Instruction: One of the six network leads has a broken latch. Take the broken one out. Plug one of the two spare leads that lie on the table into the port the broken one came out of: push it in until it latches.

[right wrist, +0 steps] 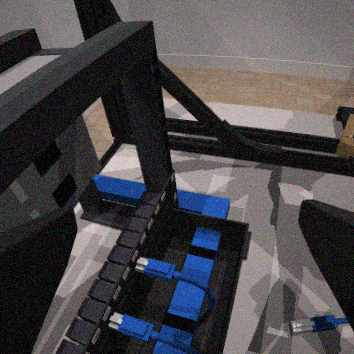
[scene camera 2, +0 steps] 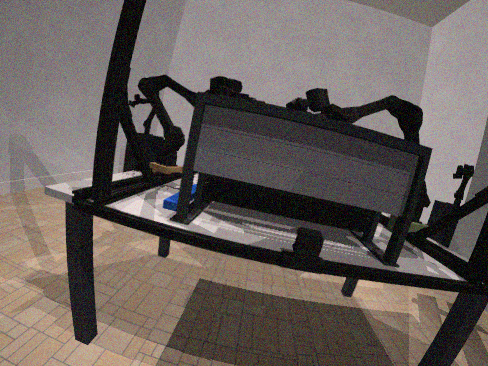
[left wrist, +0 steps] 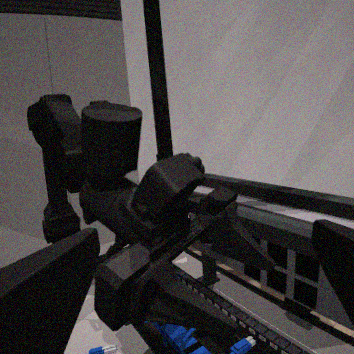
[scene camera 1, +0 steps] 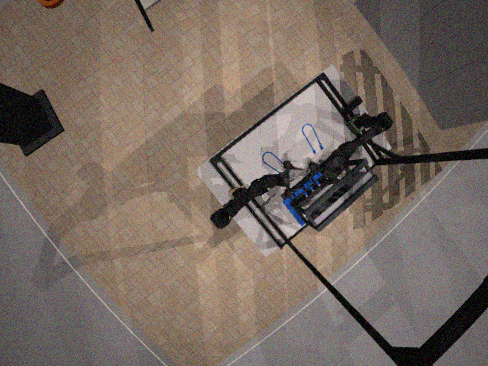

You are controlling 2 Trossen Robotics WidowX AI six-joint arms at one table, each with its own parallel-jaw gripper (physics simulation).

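Where they show: left gripper, between the fingertips: (scene camera 2: pixel 257 99) (left wrist: pixel 205 235) (scene camera 1: pixel 304 178); right gripper, between the fingertips: (right wrist: pixel 188 215) (left wrist: pixel 257 295) (scene camera 1: pixel 314 185); left arm's base, origin of its link: (scene camera 2: pixel 166 164) (scene camera 1: pixel 239 195); right arm's base, origin of its link: (scene camera 1: pixel 359 122).
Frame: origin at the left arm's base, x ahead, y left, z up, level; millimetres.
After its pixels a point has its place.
Observation:
Two spare blue leads lie in loops on the white table, one loop (scene camera 1: pixel 270 154) {z -42, x 297, y 173 mm} nearer the left arm and the other loop (scene camera 1: pixel 312 127) {z -41, x 628, y 239 mm} farther right. A spare's clear-tipped plug (right wrist: pixel 322 324) {z -33, x 328, y 9 mm} shows in the right wrist view. Two blue plugs (right wrist: pixel 162 270) {z 49, x 393, y -136 mm} (right wrist: pixel 135 327) {z 49, x 442, y -124 mm} face the row of dark ports (right wrist: pixel 118 254) {z 51, x 403, y -178 mm} at the tray; the broken latch cannot be made out. My right gripper (right wrist: pixel 188 215) {z 186, x 414, y -85 mm} (left wrist: pixel 257 295) {z 186, x 414, y -85 mm} is open over the tray (right wrist: pixel 239 260) {z 19, x 333, y -90 mm}. My left gripper is open and empty, beside the tray in scene camera 1.
A dark upright frame (scene camera 1: pixel 345 197) {z 196, x 563, y -221 mm} (scene camera 2: pixel 305 160) {z 129, x 552, y -257 mm} (right wrist: pixel 150 125) {z 130, x 313, y -200 mm} stands behind the tray. A long blue block (scene camera 1: pixel 294 212) {z -5, x 295, y -240 mm} (scene camera 2: pixel 172 202) {z -7, x 329, y -342 mm} (right wrist: pixel 120 190) {z -5, x 313, y -283 mm} lies at the tray's end. Black rails (scene camera 1: pixel 267 122) {z -28, x 330, y 389 mm} edge the table. The right arm reaches close in front of the left gripper.

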